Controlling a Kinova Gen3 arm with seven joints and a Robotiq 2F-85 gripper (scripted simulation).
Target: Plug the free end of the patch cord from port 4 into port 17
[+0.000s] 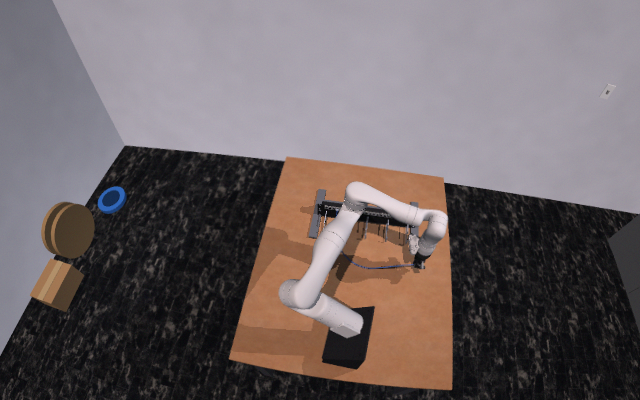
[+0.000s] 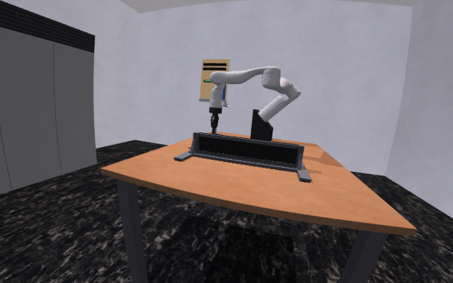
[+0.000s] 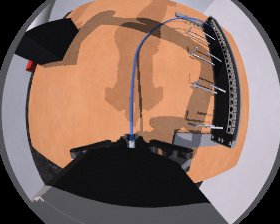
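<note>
My hand is 1 cm to the left of the plug and 1 cm above it.
</note>
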